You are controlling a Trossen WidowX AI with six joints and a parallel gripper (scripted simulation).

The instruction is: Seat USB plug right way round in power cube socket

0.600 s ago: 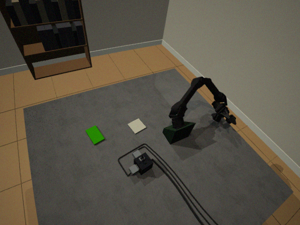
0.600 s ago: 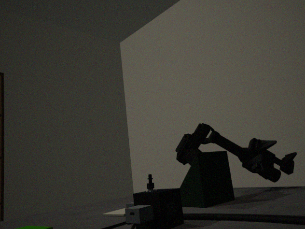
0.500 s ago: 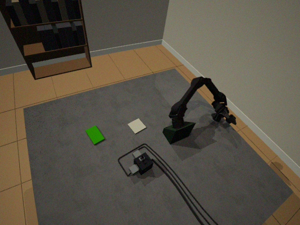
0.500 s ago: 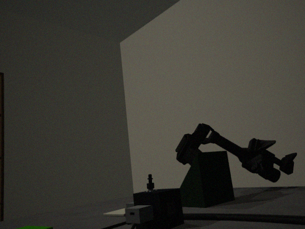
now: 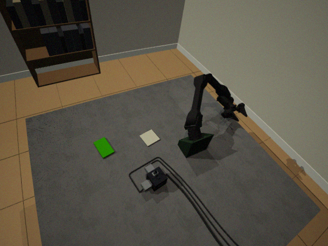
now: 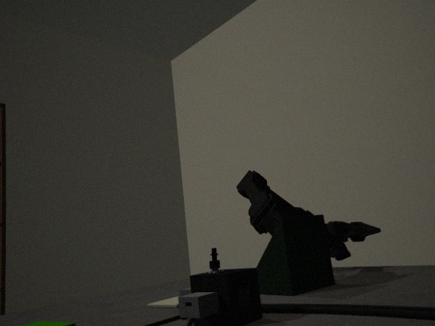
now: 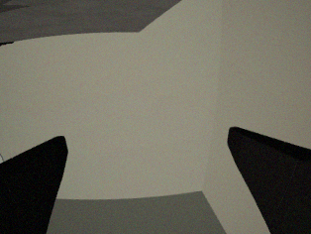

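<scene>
Right now my gripper tip is 680 mm short of the dark USB plug, 80 mm to the right of it and 10 mm above it. Round my gripper tip: green flat block (870 mm ahead, 210 mm to the right, 100 mm below); then white flat tile (590 mm ahead, 170 mm to the right, 100 mm below).
</scene>
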